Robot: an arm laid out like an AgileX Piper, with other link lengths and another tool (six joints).
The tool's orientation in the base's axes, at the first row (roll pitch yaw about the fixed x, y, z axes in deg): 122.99 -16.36 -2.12
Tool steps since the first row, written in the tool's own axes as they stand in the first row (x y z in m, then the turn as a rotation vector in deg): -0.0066 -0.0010 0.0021 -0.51 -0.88 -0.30; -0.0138 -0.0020 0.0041 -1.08 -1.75 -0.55; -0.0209 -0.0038 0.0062 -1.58 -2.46 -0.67; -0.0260 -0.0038 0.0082 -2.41 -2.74 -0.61; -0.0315 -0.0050 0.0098 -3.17 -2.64 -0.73
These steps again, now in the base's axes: -0.0058 -0.0010 -0.0038 -0.30 0.74 -0.70; -0.0122 -0.0019 -0.0076 -0.65 1.44 -1.43; -0.0183 -0.0025 -0.0122 -0.97 1.94 -2.07; -0.0230 -0.0040 -0.0147 -1.68 2.07 -2.57; -0.0277 -0.0045 -0.0180 -2.45 2.14 -2.64
